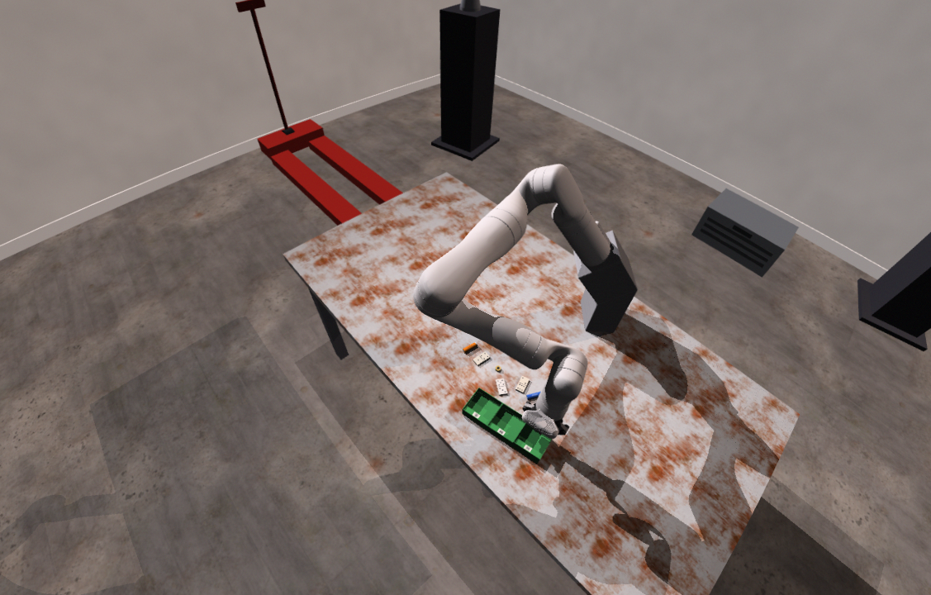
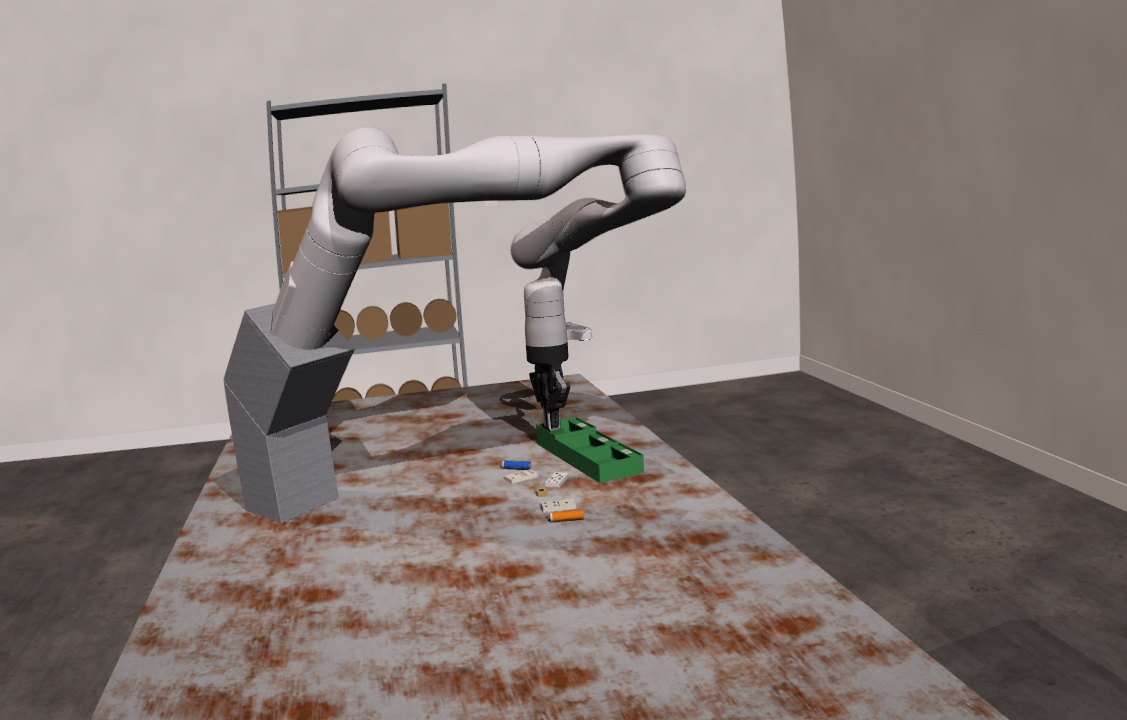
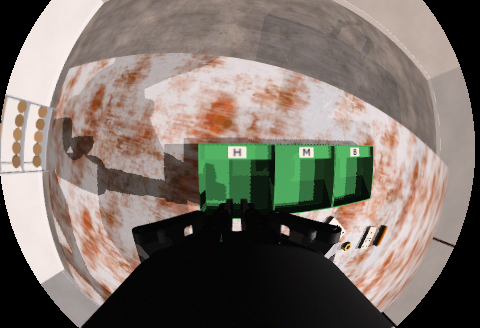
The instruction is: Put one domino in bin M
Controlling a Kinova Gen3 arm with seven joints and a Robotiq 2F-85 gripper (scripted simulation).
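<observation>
Right now my hand is 120 mm past the white domino, 270 mm to the left of it and 50 mm above it. Round my hand: blue cylinder: 100 mm behind, 60 mm to the right, 50 mm below; then yellow nut: 120 mm behind, 200 mm to the right, 50 mm below; then green bin: 30 mm ahead, 80 mm to the right, 40 mm below.
</observation>
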